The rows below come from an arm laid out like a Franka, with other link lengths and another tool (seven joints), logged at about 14 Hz.
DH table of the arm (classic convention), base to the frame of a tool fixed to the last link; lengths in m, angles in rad. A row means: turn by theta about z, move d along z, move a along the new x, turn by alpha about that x. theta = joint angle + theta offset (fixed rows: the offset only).
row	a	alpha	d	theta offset
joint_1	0	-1.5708	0.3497	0
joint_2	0	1.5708	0	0
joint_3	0.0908	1.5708	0.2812	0
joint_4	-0.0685	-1.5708	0	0
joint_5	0	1.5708	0.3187	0
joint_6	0.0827	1.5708	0	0
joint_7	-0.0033	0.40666	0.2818	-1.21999
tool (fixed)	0	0	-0.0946	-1.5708
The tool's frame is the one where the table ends.
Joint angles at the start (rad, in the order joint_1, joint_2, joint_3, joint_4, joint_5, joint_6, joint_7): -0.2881, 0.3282, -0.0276, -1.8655, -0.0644, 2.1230, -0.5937
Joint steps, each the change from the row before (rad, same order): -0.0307, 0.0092, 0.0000, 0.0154, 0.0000, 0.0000, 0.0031; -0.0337, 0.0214, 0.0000, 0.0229, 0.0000, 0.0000, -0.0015; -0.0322, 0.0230, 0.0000, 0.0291, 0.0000, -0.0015, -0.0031; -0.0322, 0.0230, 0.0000, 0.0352, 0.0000, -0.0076, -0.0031; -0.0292, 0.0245, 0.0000, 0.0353, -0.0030, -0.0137, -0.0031; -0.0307, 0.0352, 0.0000, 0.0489, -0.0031, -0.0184, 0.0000; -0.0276, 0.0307, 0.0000, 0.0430, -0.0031, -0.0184, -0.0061; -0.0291, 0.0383, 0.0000, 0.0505, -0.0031, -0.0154, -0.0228
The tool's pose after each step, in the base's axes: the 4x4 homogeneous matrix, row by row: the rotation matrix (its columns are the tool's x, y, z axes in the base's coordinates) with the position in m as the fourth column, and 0 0 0 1 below. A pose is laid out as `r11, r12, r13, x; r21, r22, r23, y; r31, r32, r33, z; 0, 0, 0, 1`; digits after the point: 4 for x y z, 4 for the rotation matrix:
-0.8812, 0.0679, -0.4679, 0.5502; 0.0808, 0.9967, -0.0074, -0.1996; 0.4658, -0.0443, -0.8838, 0.2543; 0, 0, 0, 1
-0.8787, 0.0998, -0.4669, 0.5483; 0.1093, 0.9940, 0.0068, -0.2200; 0.4647, -0.0451, -0.8843, 0.2510; 0, 0, 0, 1
-0.8769, 0.1287, -0.4631, 0.5474; 0.1357, 0.9906, 0.0183, -0.2401; 0.4611, -0.0468, -0.8861, 0.2490; 0, 0, 0, 1
-0.8743, 0.1578, -0.4590, 0.5463; 0.1624, 0.9863, 0.0296, -0.2608; 0.4574, -0.0487, -0.8879, 0.2488; 0, 0, 0, 1
-0.8680, 0.1821, -0.4620, 0.5437; 0.1849, 0.9820, 0.0396, -0.2797; 0.4609, -0.0511, -0.8860, 0.2470; 0, 0, 0, 1
-0.8593, 0.2109, -0.4660, 0.5419; 0.2113, 0.9760, 0.0520, -0.3006; 0.4658, -0.0538, -0.8833, 0.2435; 0, 0, 0, 1
-0.8512, 0.2306, -0.4714, 0.5389; 0.2290, 0.9715, 0.0617, -0.3190; 0.4722, -0.0554, -0.8798, 0.2401; 0, 0, 0, 1
-0.8473, 0.2354, -0.4760, 0.5365; 0.2333, 0.9703, 0.0645, -0.3385; 0.4770, -0.0564, -0.8771, 0.2352; 0, 0, 0, 1

